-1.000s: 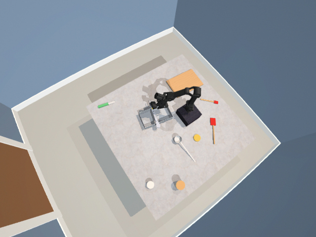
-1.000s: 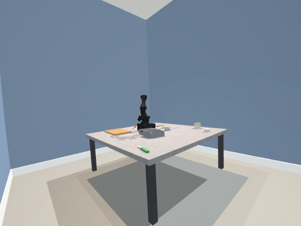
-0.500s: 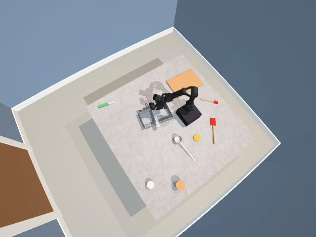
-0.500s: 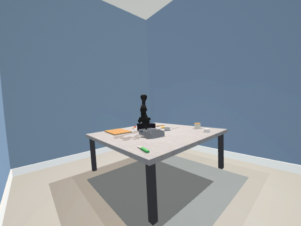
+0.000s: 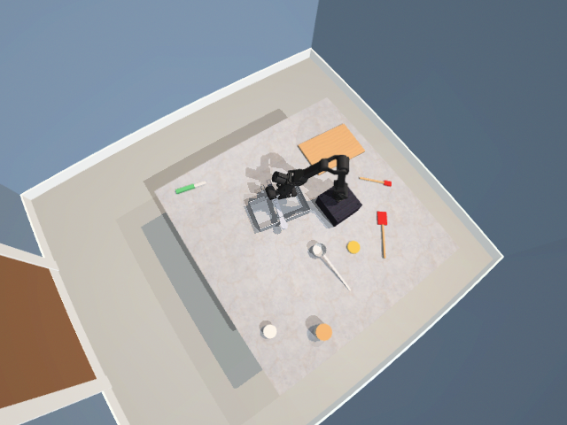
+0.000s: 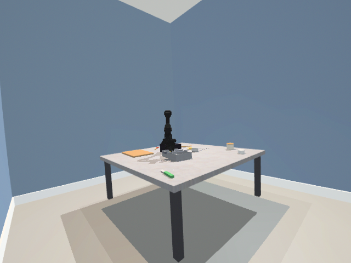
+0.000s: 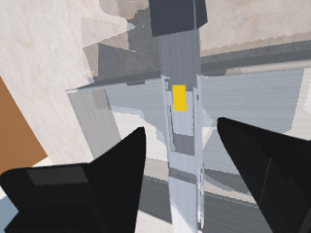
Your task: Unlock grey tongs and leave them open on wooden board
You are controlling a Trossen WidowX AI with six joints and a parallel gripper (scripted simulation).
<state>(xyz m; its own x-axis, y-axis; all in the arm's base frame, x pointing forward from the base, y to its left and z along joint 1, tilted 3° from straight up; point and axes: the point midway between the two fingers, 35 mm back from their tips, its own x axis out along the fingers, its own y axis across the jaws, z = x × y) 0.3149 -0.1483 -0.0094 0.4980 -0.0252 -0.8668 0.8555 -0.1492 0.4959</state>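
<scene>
Right now my gripper tip is 2 cm to the left of the yellow lock tab, 1 cm below it and 1 cm past it. From my gripper tip the other things lie so: yellow disc: 43 cm to the left, 28 cm behind, 5 cm below; wooden board: 50 cm behind, 18 cm to the right, 5 cm below; grey roasting tin: 5 cm to the left, 3 cm below, 1 cm behind.
</scene>
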